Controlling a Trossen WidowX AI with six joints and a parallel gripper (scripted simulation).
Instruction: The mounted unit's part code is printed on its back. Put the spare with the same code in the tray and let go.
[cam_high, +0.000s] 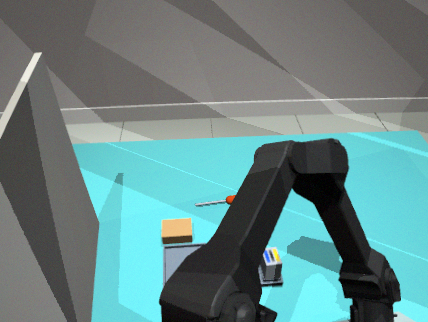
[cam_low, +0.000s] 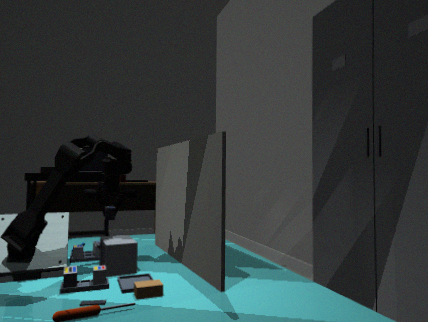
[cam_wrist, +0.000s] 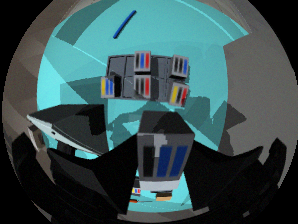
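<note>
The dark tray lies 310 mm to the right of my gripper tip, 160 mm below it and 80 mm ahead of it. The rest, counted from my gripper tip: grey rack: 300 mm to the right, 160 mm below, 60 mm behind; tall dark panel: 260 mm ahead, 90 mm to the right, 60 mm above; grey mounted unit: 120 mm to the right, 110 mm below, 30 mm ahead.
</note>
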